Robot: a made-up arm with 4 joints.
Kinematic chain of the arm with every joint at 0, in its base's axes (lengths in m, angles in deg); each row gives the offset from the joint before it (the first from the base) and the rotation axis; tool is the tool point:
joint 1: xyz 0 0 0.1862 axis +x
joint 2: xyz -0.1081 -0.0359 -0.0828 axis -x
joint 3: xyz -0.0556 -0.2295 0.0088 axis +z
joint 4: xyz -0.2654 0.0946 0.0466 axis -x
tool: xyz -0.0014 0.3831 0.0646
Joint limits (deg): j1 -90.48..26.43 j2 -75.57..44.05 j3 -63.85..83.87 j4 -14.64..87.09
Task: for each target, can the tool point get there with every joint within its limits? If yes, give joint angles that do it. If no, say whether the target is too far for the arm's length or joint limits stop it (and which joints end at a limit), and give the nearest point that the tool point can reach.
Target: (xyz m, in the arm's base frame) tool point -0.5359 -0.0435 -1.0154
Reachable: no: too far | nearest point -0.3967 -0.0239 -0.4728 | short by 0.561 m
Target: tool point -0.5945 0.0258 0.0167
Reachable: yes | joints -3.45 9.31 23.87 28.73
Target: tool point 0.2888 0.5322 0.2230
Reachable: no: joint limits stop it (at a limit: joint 2, joint 3, joint 4) | nearest point 0.1217 0.2721 0.2050 | short by 0.310 m
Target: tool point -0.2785 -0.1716 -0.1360
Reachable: yes | joints -60.17 -23.93 -28.47 75.81
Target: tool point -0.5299 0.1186 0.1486
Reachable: yes | joints -73.64 -26.37 12.83 0.03
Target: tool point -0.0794 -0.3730 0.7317
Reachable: no: joint limits stop it (at a limit: joint 1, joint 3, joint 4) | nearest point -0.3697 -0.3678 0.7226 | short by 0.291 m
